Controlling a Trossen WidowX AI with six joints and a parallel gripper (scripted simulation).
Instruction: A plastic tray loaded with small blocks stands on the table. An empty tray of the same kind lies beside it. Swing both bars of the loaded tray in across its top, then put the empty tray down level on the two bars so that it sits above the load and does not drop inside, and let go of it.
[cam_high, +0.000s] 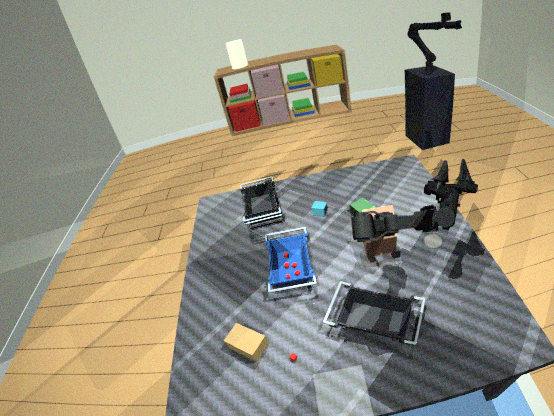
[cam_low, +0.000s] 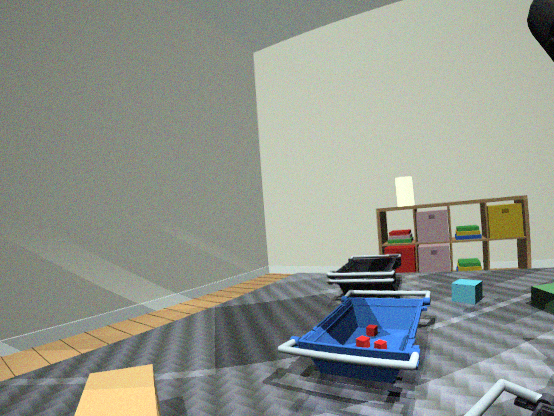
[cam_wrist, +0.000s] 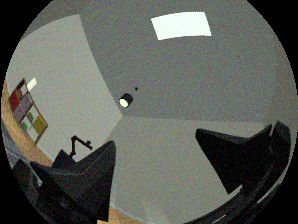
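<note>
My gripper tip is 660 mm short of the small red cube, 440 mm above it and 230 mm to the right of it. Also, from my gripper tip: cyan cube: 450 mm to the right, 420 mm below, 380 mm ahead; green block: 420 mm below, 360 mm to the right, 190 mm ahead; dark tray: 400 mm below, 360 mm ahead, 180 mm to the left.
</note>
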